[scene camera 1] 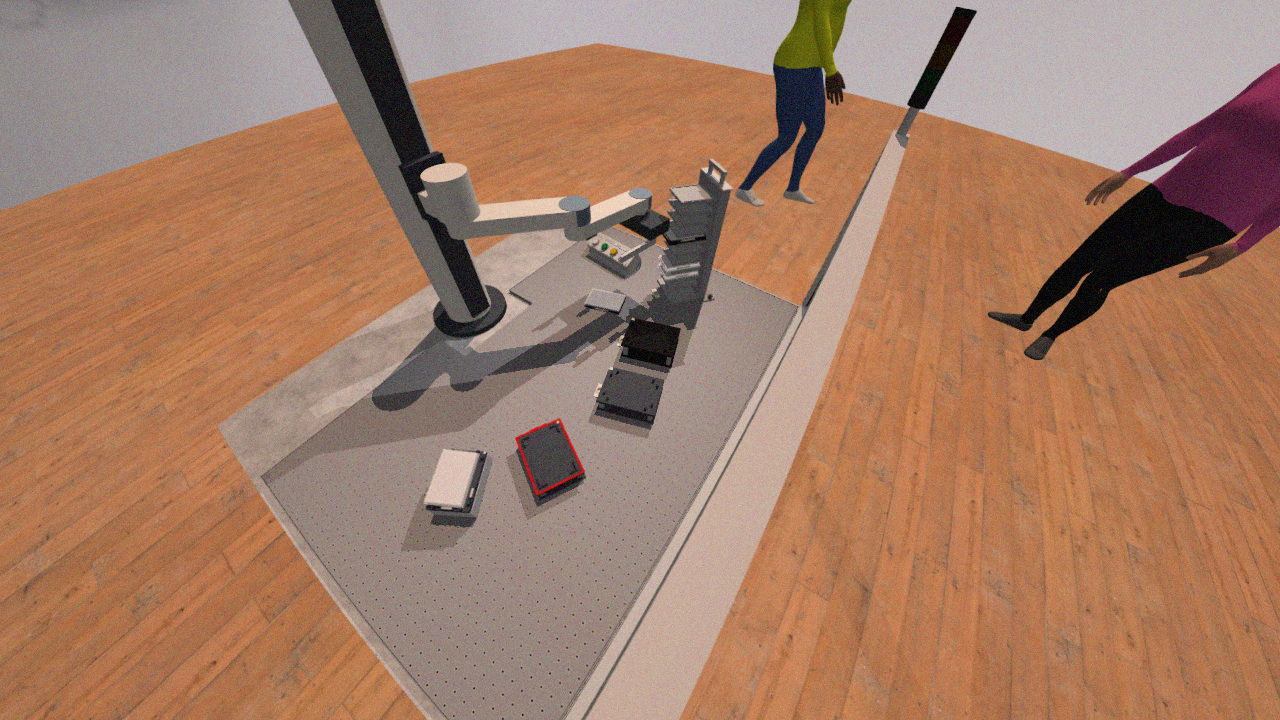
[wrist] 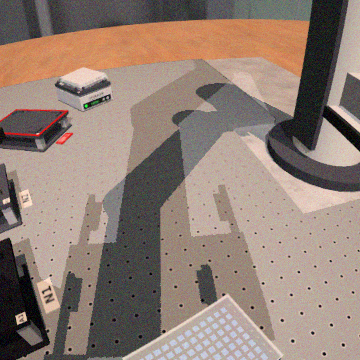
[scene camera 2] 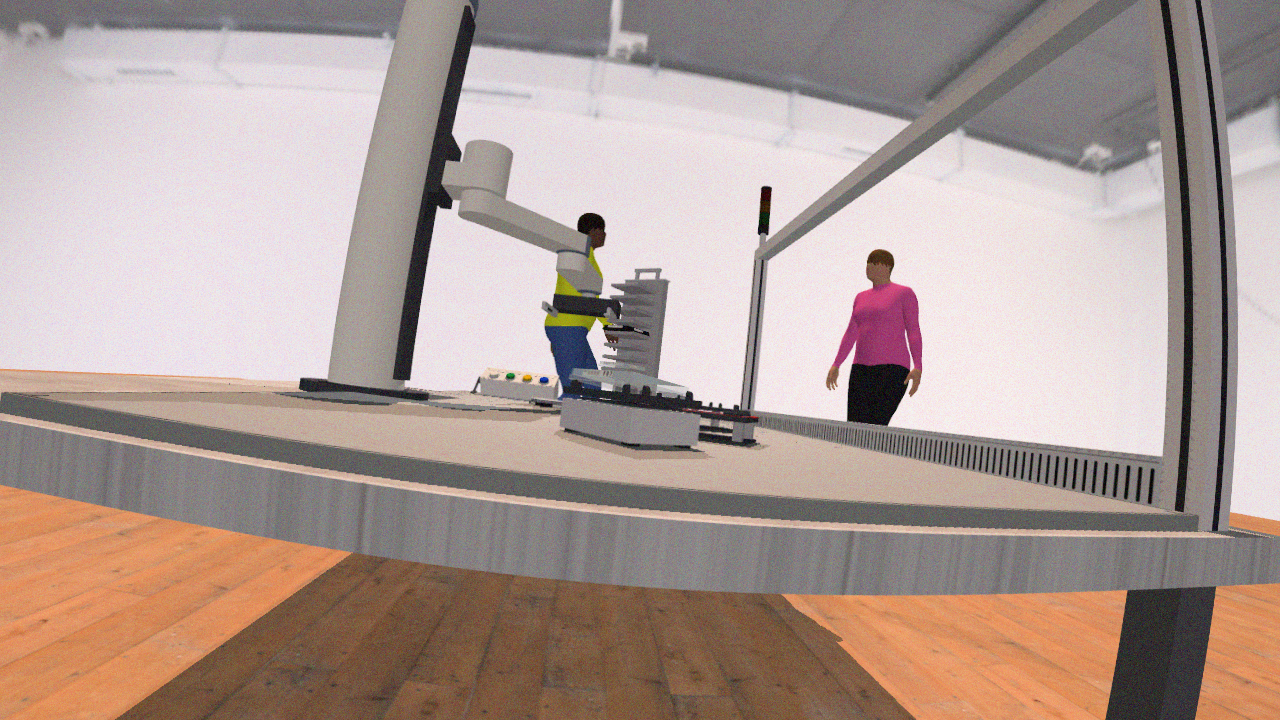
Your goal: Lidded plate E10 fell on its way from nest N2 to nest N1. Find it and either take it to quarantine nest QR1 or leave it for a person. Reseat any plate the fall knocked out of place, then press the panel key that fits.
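Places are measured from the arm's base along level axes (x back, y right, z up), in millimetres.
Where they show: gripper, between the fingertips: (scene camera 1: 601, 247) (wrist: 164, 96) (scene camera 2: 575, 308); arm's base, origin of its link: (scene camera 1: 471, 311) (wrist: 324, 152).
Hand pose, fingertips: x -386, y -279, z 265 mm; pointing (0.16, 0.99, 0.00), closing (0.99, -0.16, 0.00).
Note:
Things, the pixels of their top centre, and the offset from my fingertips.
- pale well plate, centre of its top: (scene camera 2: 558, 400) (scene camera 1: 605, 299) dy -27, dx +16, dz -236 mm
- Red-rimmed nest QR1, centre of its top: (scene camera 2: 701, 407) (wrist: 24, 118) (scene camera 1: 548, 453) dy +519, dx -229, dz -206 mm
- Dark nest N2, centre of its top: (scene camera 2: 701, 400) (scene camera 1: 631, 388) dy +250, dx -288, dz -195 mm
- nest N1, centre of its top: (scene camera 1: 651, 334) dy +56, dx -231, dz -185 mm
- key panel, centre of its top: (scene camera 2: 521, 371) (scene camera 1: 613, 242) dy -247, dx +145, dz -168 mm
My gripper (scene camera 1: 646, 222) (scene camera 2: 581, 307) is open and empty, high above the table beside the rack tower. A pale well plate (scene camera 1: 605, 300) (wrist: 212, 335) lies on the table near the tower; its label cannot be read, and part of it is cut off in the wrist view. Red-rimmed nest QR1 (scene camera 1: 549, 456) (wrist: 35, 123) shows a dark top with no plate visible on it. Dark nest N2 (scene camera 1: 631, 394) (wrist: 7, 200) stands beside nest N1 (scene camera 1: 650, 341) (wrist: 12, 305), which looks black. The key panel (scene camera 1: 614, 253) (scene camera 2: 519, 385) has green, yellow and blue keys.
The rack tower (scene camera 1: 715, 223) (scene camera 2: 660, 331) has several shelves, one with a dark item. A white-topped device (scene camera 1: 456, 480) (scene camera 2: 629, 422) (wrist: 84, 90) stands beside QR1. The arm column (scene camera 2: 380, 205) rises at the table's side. Two people stand beyond the table, near a signal tower (scene camera 2: 765, 211).

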